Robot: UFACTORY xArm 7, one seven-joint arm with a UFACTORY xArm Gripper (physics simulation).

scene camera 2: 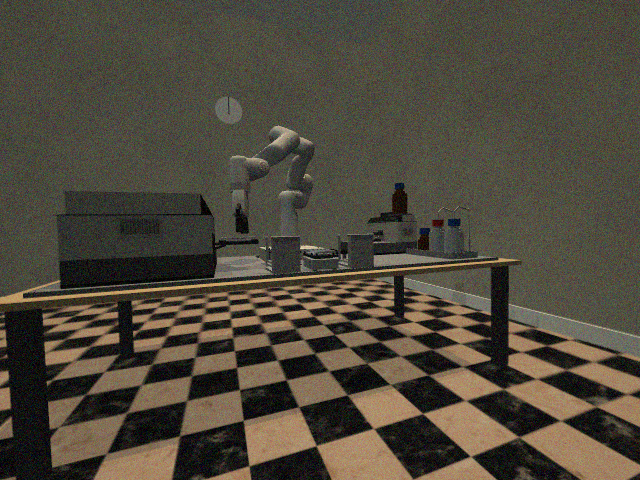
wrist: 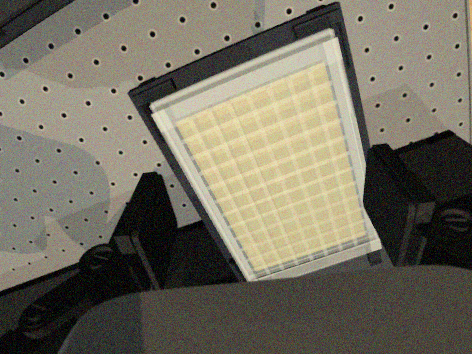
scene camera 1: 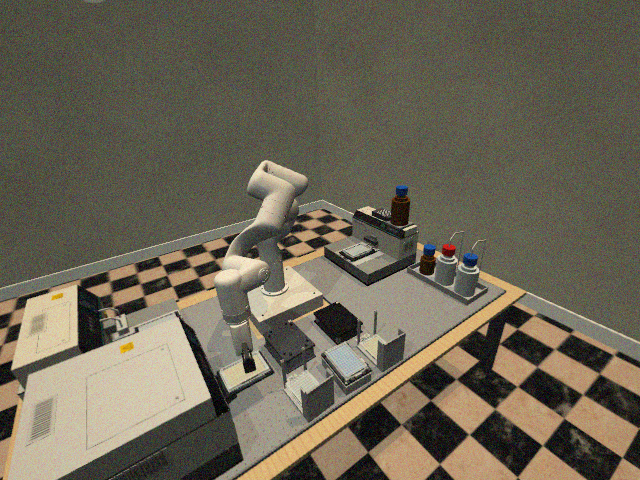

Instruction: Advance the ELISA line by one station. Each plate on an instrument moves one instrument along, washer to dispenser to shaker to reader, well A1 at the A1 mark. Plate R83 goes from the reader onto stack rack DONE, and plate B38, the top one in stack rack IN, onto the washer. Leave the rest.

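Pixels of known places: gripper, fingertip midpoint: (scene camera 2: 242, 232) (wrist: 265, 187) (scene camera 1: 248, 360); arm's base, origin of the base link: (scene camera 1: 274, 288).
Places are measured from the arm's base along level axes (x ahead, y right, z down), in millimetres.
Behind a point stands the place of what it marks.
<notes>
A clear plate with yellow wells (scene camera 1: 233, 376) @[y 413, x 337, z -73 mm] (wrist: 280, 200) @[y 383, x 332, z -68 mm] lies flat on a dark carrier (scene camera 2: 237, 241) @[y 391, x 385, z -59 mm] (wrist: 235, 59) @[y 312, x 352, z -59 mm] in front of the large instrument (scene camera 1: 139, 387) @[y 624, x 324, z -218 mm] (scene camera 2: 139, 242) @[y 693, x 435, z -70 mm]. My gripper (scene camera 1: 249, 367) @[y 357, x 335, z -90 mm] (scene camera 2: 241, 229) @[y 357, x 335, z -90 mm] (wrist: 265, 187) @[y 357, x 335, z -90 mm] is open and empty above this plate, its fingers on either side of it in the wrist view. A plate with pale blue wells (scene camera 1: 345, 360) @[y 112, x 504, z -12 mm] sits on a low block at the front. Another plate (scene camera 1: 357, 251) @[y -441, x 125, z -42 mm] is on the back right instrument (scene camera 1: 379, 260) @[y -477, x 234, z -14 mm]. Two stack racks (scene camera 1: 317, 397) @[y 276, x 538, z -28 mm] (scene camera 1: 391, 349) @[y -7, x 599, z -32 mm] hold pale plates. Plate and rack labels are unreadable.
A dark bolted block (scene camera 1: 289, 341) @[y 175, x 301, z -8 mm] and a black box (scene camera 1: 337, 319) @[y -33, x 344, z 6 mm] stand near the arm's base. Another instrument (scene camera 1: 51, 330) @[y 726, x -72, z -218 mm] with tubes is at the far left. A tray (scene camera 1: 483, 294) @[y -611, x 689, z 48 mm] of bottles stands at the right, and a brown bottle (scene camera 1: 400, 209) @[y -574, x 273, z -263 mm] (scene camera 2: 399, 200) @[y -578, x 279, z -255 mm] stands atop the back right instrument.
</notes>
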